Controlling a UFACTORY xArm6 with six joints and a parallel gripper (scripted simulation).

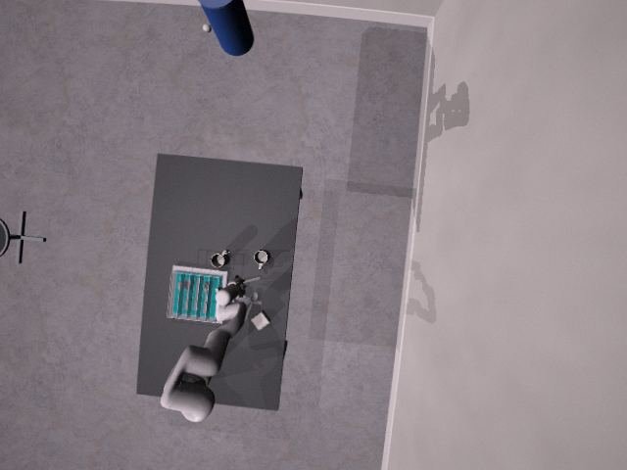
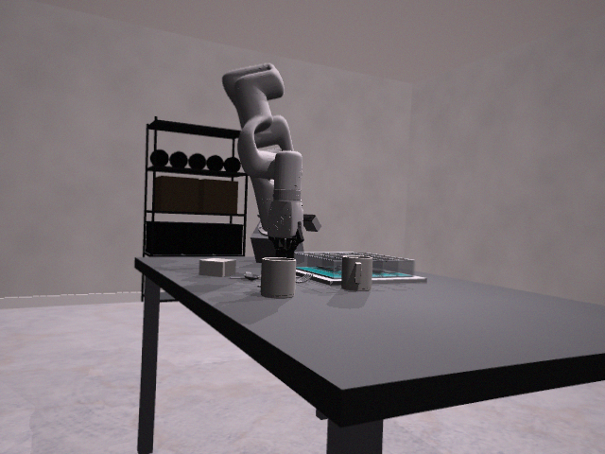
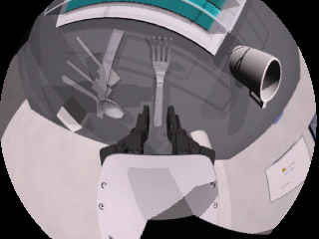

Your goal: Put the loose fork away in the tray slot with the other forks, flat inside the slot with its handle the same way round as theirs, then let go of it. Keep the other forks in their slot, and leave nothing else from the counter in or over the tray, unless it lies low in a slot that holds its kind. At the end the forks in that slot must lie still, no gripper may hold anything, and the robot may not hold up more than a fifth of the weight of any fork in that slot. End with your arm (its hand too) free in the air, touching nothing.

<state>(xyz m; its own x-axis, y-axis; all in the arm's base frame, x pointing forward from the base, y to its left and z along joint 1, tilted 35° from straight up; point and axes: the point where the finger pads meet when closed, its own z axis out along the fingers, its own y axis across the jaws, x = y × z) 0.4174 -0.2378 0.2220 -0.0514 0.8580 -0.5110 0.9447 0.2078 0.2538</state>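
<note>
Now: hand 31 cm to the right of the tray, 3 cm past it and 3 cm above it. From my hand the other things lie so: small white box: 25 cm behind, 5 cm to the right, 5 cm below.
</note>
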